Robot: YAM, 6 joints.
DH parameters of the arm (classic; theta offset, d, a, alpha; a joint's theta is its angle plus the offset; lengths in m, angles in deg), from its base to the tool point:
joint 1: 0 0.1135 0.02 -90
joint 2: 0 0 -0.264 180
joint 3: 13.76 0 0.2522 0
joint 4: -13.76 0 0.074 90
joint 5: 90 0 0 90
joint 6: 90 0.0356 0 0
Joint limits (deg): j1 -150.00..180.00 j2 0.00..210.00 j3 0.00..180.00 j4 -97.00..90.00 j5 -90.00..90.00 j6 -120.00..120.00
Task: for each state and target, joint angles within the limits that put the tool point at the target. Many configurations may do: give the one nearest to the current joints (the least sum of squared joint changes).
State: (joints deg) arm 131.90 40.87 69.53 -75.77 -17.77 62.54
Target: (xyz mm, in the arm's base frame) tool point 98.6 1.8 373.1
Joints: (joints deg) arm 180.00 9.91 77.55 -86.39 2.90 62.54
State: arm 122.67 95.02 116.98 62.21 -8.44 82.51
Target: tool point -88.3 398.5 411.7
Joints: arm 101.85 102.09 81.15 61.82 -7.44 82.51
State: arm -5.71 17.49 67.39 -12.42 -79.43 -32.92
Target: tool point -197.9 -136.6 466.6
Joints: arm 42.93 5.11 85.63 -7.48 -77.58 -32.92
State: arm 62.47 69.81 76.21 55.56 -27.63 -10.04
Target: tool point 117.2 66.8 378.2
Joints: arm 24.16 38.08 29.20 57.52 -21.39 -10.04
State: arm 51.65 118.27 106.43 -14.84 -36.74 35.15
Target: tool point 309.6 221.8 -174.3
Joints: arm 32.74 170.21 91.31 -14.30 -32.53 35.15
